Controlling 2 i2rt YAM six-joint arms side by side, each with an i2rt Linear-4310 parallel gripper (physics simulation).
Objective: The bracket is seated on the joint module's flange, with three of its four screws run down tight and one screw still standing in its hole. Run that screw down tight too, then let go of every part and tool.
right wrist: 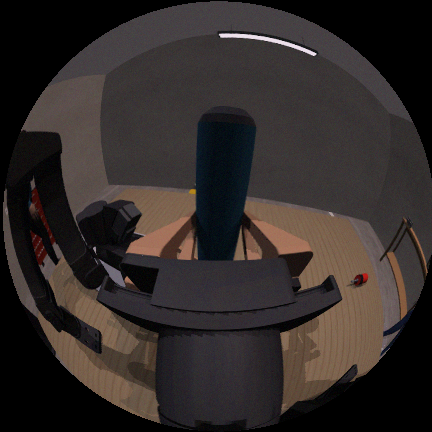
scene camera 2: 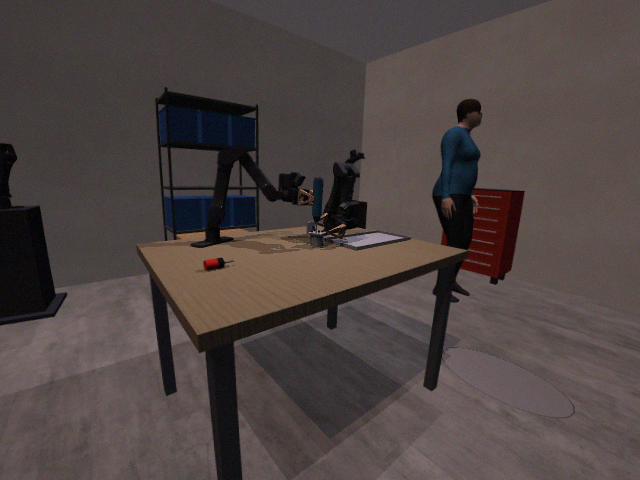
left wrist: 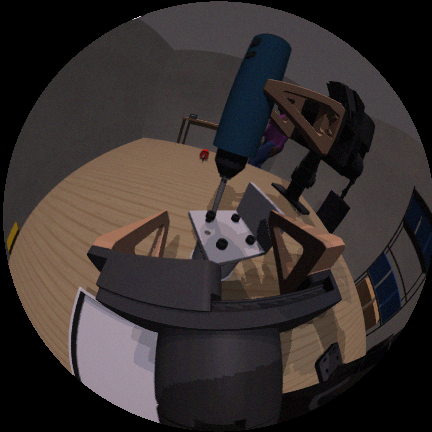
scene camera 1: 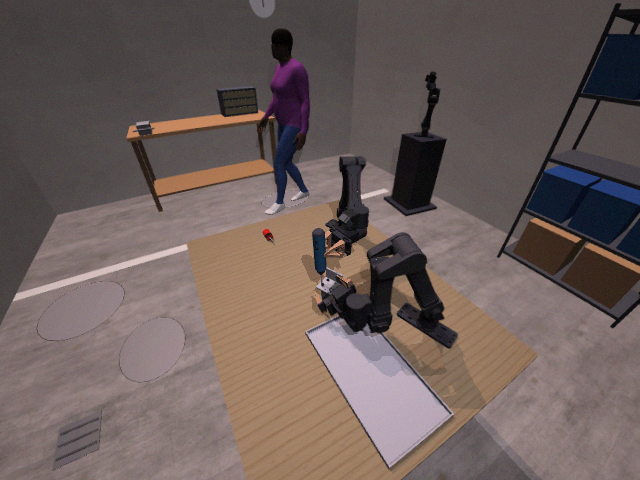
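My right gripper is shut on the blue power screwdriver, held upright, bit down. In the left wrist view, the bit's tip meets the head of the upper-left screw; whether it is engaged is too small to tell. Three other black screws show on the grey bracket, beside a small open hole. The bracket sits on the joint module. My left gripper is open, its fingers on either side of the bracket.
A pale tray lies beside the left arm. A red-and-black screwdriver lies on the table, away from the module. The right gripper is close above the left one.
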